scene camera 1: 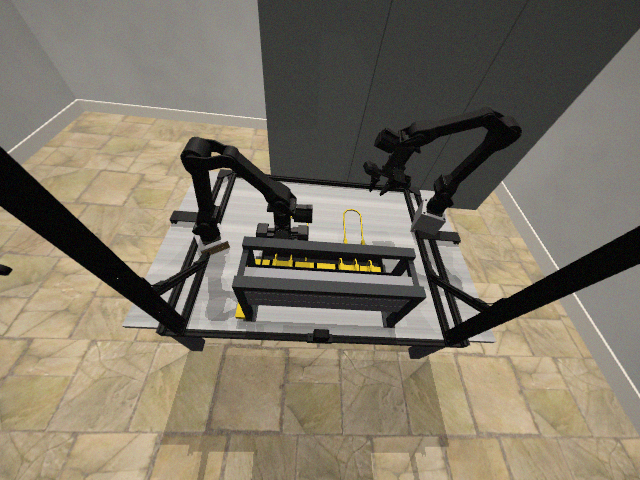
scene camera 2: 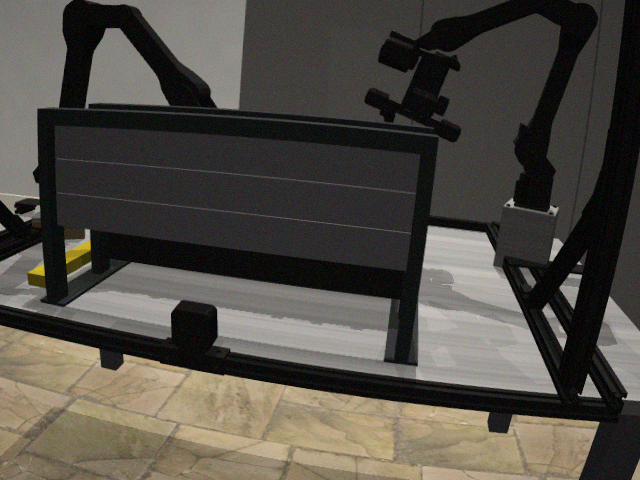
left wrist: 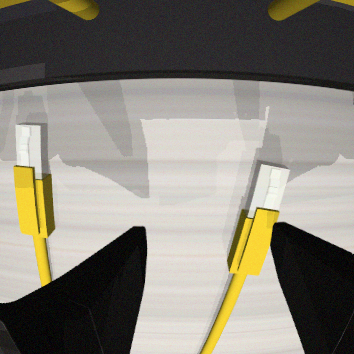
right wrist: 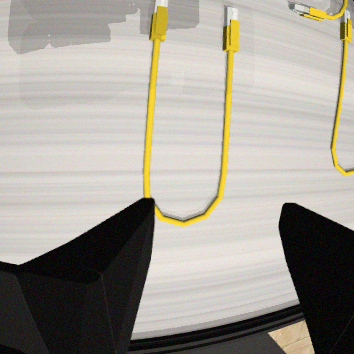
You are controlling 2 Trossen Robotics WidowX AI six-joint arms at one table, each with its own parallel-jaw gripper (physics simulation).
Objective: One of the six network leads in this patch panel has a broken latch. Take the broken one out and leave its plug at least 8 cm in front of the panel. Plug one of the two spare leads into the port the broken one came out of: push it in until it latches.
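Frame: origin at the left arm's base, x right, y ahead, z up, level; centimetres.
Seen in the pictures: left gripper, between the fingertips: (left wrist: 209,236); right gripper, between the fingertips: (scene camera 1: 374,193) (right wrist: 219,212); left arm's base, origin of its link: (scene camera 1: 210,236); right arm's base, origin of its link: (scene camera 1: 434,209) (scene camera 2: 532,206).
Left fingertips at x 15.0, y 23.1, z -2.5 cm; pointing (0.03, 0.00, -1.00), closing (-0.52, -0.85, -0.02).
Pixels of each thing's middle, then the offset from my left fingertips to it. "*": a spot on its surface instead.
- patch panel, middle of its body: (scene camera 2: 241,208) (scene camera 1: 325,272) dx +22.6, dy +3.6, dz +11.2 cm
- spare lead, a spot on its surface: (right wrist: 148,125) * dx +5.7, dy +35.5, dz -1.3 cm
- yellow lead, a spot on its surface: (right wrist: 340,105) * dx -3.9, dy +12.6, dz -1.3 cm
- yellow plug, a spot on its surface: (right wrist: 311,12) * dx +8.4, dy +12.0, dz -0.5 cm
The patch panel (scene camera 1: 330,286) (scene camera 2: 232,193) (left wrist: 175,55) is a dark frame with several yellow leads (scene camera 1: 305,265) in it; no broken latch can be made out. One spare lead (scene camera 1: 352,210) (right wrist: 148,125) lies in a U on the table. Another yellow lead (right wrist: 340,105) shows at the right wrist view's right edge. Two yellow plugs with clear tips, one at left (left wrist: 25,200) and one at right (left wrist: 257,240), lie below my left gripper (left wrist: 209,236), which is open; the right one appears beside its right finger. My right gripper (scene camera 1: 378,189) (right wrist: 219,212) is open, above the table behind the U-shaped lead.
A yellow bar (scene camera 1: 240,311) (scene camera 2: 62,264) lies by the panel's left leg. Another yellow plug (right wrist: 311,12) lies at the right wrist view's top right. A black frame rail (scene camera 1: 258,335) (scene camera 2: 361,387) runs along the table's near edge. The left arm reaches over behind the panel.
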